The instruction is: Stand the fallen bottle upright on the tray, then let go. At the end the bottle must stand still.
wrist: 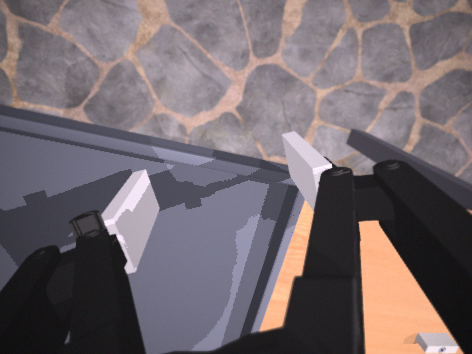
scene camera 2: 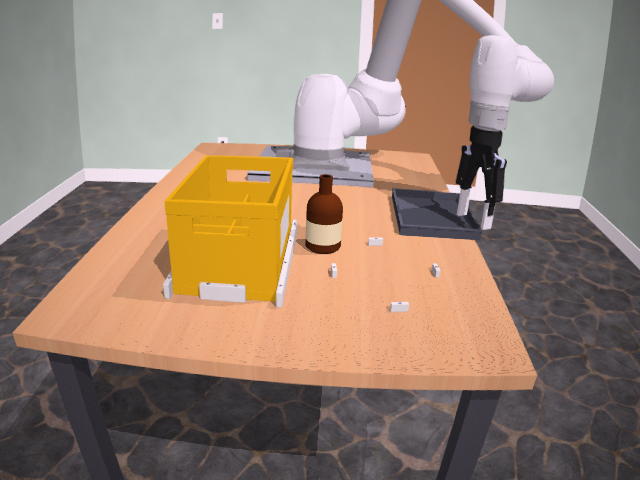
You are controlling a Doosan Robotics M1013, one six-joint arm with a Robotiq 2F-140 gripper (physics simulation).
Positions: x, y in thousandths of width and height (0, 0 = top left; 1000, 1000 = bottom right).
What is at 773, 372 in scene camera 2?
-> My gripper.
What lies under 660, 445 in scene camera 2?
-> A dark grey tray.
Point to a dark grey tray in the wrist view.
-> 444, 758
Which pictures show the yellow crate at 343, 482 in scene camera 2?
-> Scene camera 2 only.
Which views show the brown bottle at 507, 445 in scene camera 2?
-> Scene camera 2 only.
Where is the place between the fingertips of my gripper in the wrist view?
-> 463, 487
